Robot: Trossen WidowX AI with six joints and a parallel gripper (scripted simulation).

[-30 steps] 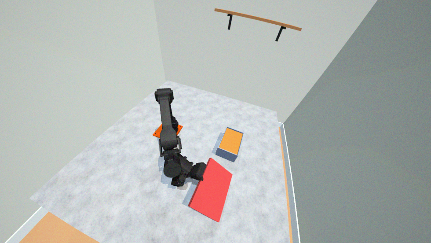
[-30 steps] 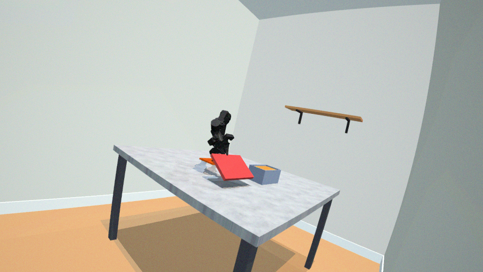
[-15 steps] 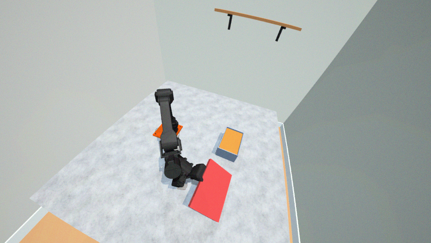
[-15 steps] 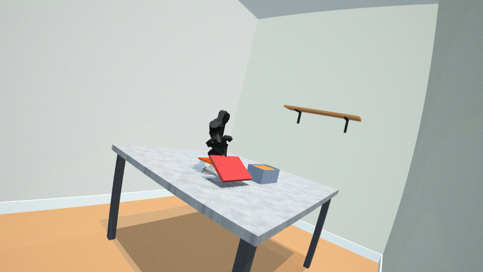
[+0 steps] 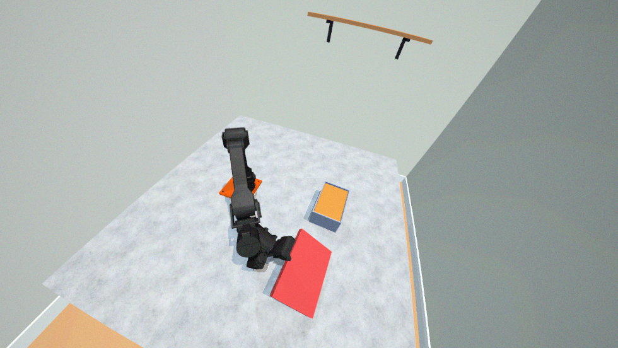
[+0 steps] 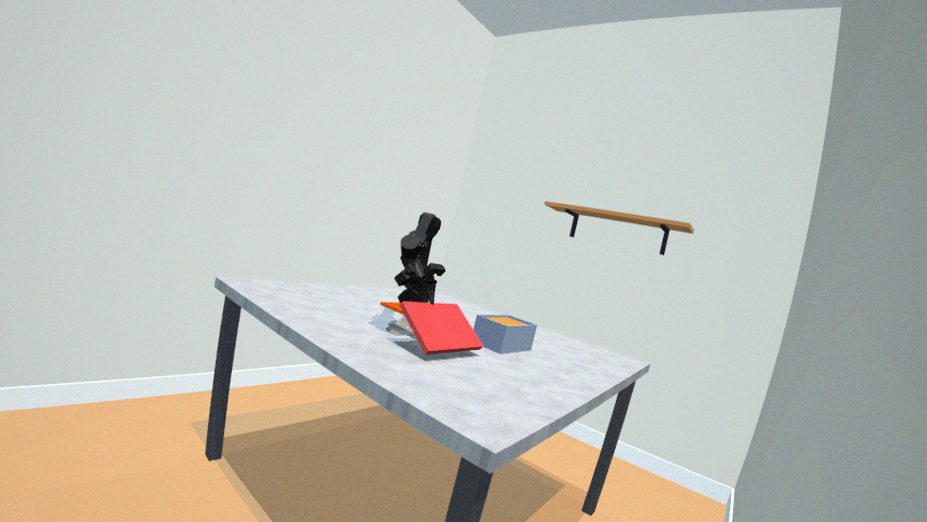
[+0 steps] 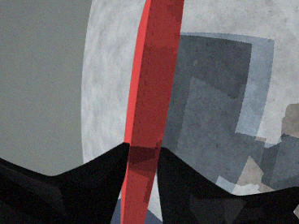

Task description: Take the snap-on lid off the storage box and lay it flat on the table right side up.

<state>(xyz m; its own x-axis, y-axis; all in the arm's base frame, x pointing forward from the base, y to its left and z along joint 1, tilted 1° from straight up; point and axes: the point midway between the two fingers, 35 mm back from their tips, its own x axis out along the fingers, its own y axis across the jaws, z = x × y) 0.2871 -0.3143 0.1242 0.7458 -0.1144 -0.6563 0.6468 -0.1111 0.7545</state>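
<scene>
My gripper tip is now 7 cm short of the red lid, 1 cm to the left of it and 4 cm above it. The rest, counted from my gripper tip: storage box 12 cm ahead, 31 cm to the left, 7 cm below.
</scene>
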